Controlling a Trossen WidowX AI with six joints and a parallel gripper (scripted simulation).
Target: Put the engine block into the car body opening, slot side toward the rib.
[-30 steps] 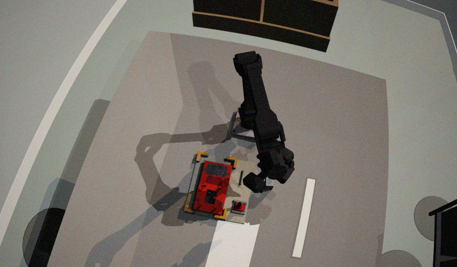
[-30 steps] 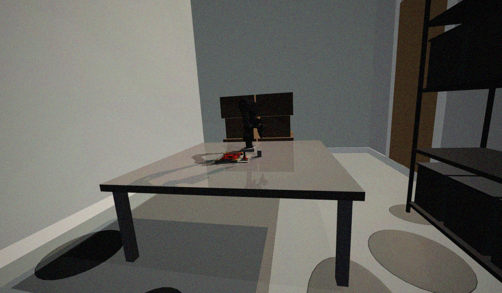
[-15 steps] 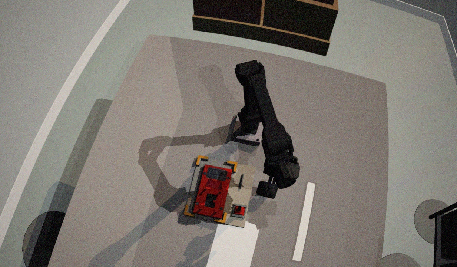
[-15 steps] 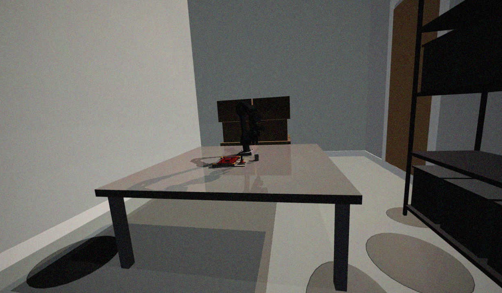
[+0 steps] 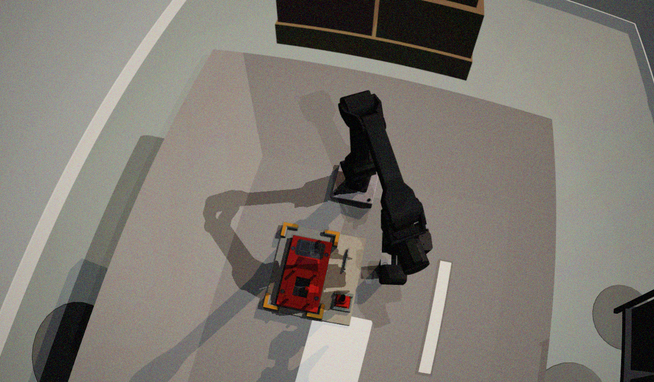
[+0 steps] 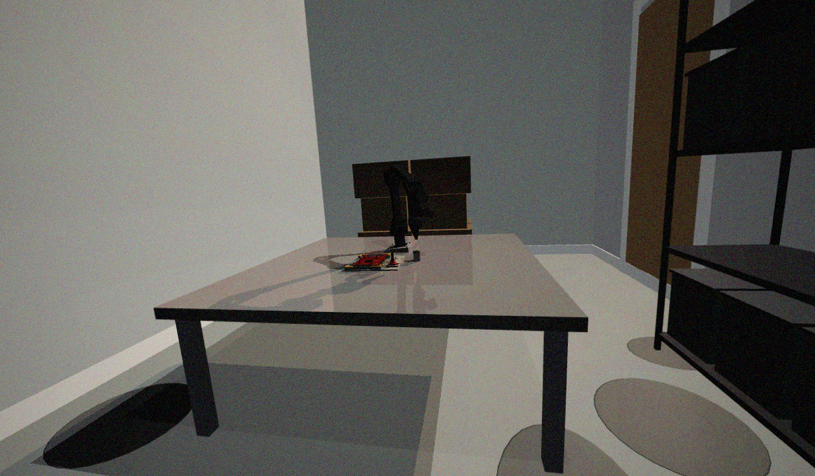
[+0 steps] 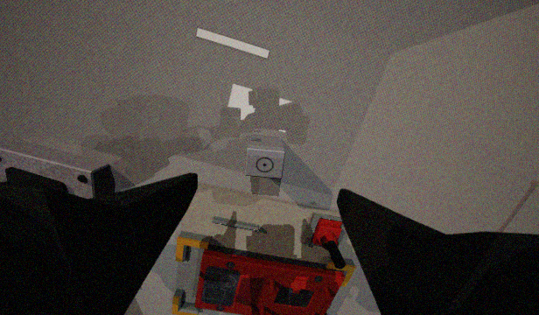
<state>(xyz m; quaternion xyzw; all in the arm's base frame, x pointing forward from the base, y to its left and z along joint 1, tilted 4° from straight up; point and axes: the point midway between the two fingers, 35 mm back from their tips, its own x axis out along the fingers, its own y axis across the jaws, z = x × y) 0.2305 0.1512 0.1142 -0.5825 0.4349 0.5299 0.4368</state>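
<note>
My gripper tip is 8 cm above the engine block and 1 cm past it.
</note>
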